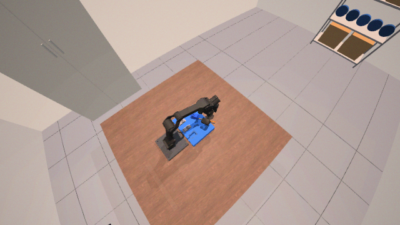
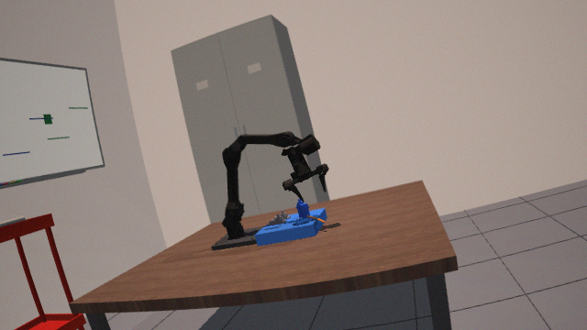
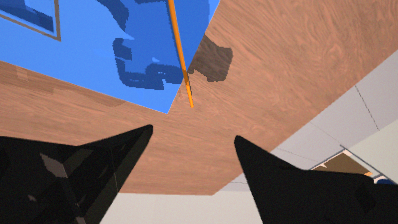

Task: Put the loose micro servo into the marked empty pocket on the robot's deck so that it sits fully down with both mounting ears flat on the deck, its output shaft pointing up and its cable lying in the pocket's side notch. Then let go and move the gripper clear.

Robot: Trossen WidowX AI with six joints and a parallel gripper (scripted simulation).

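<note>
The blue deck is 11 cm behind my gripper tip, 9 cm to the left of it and 12 cm below it.
</note>
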